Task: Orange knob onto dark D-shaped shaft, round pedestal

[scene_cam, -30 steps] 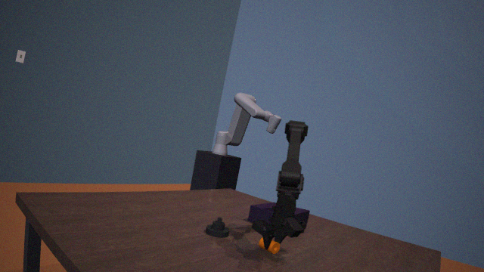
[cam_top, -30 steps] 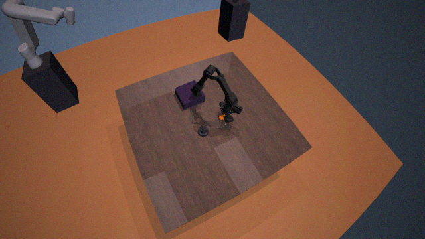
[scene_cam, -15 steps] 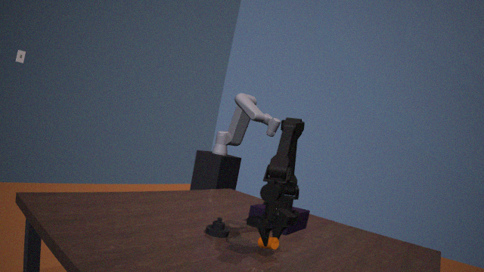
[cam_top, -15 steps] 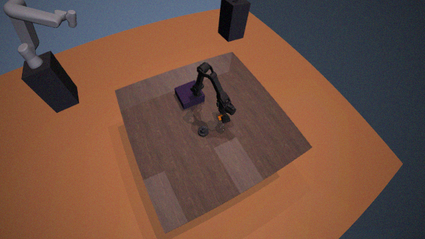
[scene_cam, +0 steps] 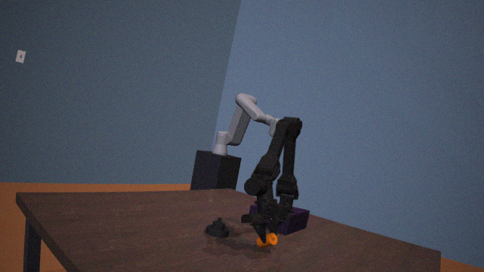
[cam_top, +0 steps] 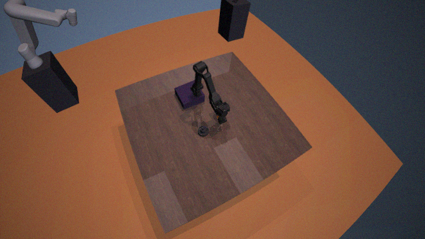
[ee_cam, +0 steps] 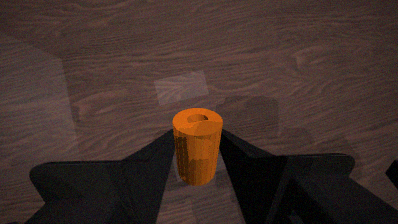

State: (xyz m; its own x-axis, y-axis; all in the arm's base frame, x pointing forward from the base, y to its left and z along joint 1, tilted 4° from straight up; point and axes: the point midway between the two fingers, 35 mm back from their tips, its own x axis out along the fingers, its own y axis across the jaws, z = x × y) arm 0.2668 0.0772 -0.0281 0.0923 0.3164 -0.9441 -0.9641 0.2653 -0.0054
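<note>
Now: gripper tip 1 cm to the left of the orange knob. Also, from my gripper tip: pedestal 20 cm to the right, 3 cm ahead.
</note>
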